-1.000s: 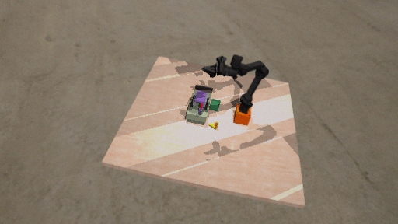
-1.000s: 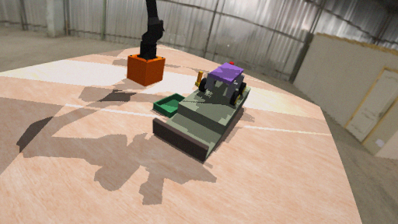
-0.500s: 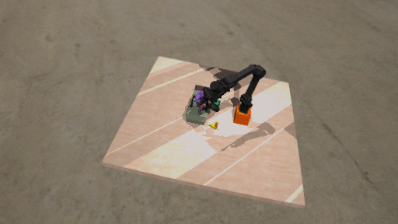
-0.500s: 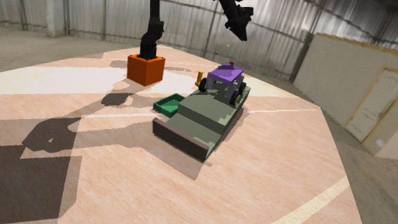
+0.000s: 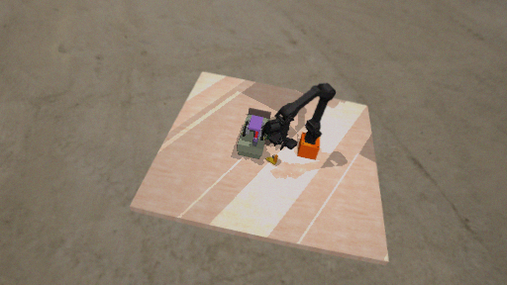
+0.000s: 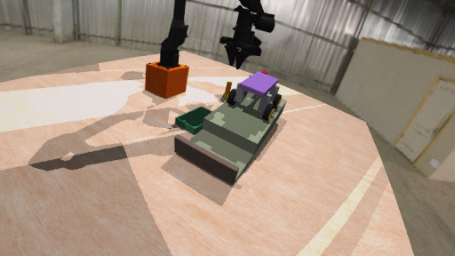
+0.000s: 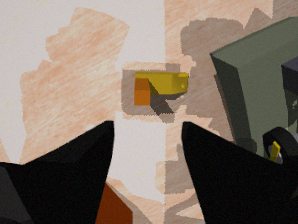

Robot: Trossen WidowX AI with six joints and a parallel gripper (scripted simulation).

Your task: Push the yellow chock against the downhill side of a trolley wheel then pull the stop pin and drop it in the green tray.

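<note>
The yellow chock is 110 mm below my gripper tip, 20 mm ahead of it and 10 mm to the right of it. The rest, counted from my gripper tip: stop pin (140 mm ahead, 40 mm to the right); then dark raised lip (390 mm to the right, 180 mm ahead, 100 mm below); then trolley (160 mm ahead, 130 mm to the right, 20 mm below).
</note>
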